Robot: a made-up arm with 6 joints. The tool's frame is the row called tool.
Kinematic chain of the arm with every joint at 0, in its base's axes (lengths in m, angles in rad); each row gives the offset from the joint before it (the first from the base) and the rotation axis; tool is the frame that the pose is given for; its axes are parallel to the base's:
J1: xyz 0 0 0.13 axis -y
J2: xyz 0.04 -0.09 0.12 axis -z
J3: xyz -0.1 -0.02 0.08 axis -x
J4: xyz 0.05 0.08 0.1 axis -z
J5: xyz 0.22 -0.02 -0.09 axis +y
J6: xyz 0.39 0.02 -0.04 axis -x
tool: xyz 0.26 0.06 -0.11
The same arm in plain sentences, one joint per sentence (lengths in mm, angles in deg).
The arm has six revolute joints in a row. What follows holds with every joint at zero, and every direction is one of the base frame's. Joint 1 is mounted 130 mm along +z from the base frame's origin and rotates about -y. Joint 2 is mounted 40 mm along +x and 90 mm along -y and 120 mm along +z from joint 1 and rotates about -z. Joint 3 is mounted 100 mm along -x and 20 mm along -y and 80 mm along +z from joint 2 and rotates about -x. Joint 4 is mounted 50 mm along +x and 80 mm along +y and 100 mm along +z from joint 3 and rotates about -z. Joint 5 is mounted 220 mm along +x and 20 mm along -y and 90 mm along -z from joint 4 and rotates about +y. Joint 6 is mounted 390 mm along +x and 20 mm along +y and 40 mm along -z from joint 5 and rotates about -x. The tool frame, which is the frame that the pose is given for, is mounted 260 mm along +x and 60 mm along +y and 110 mm along -z from joint 6; its axes are parallel to the base frame's.
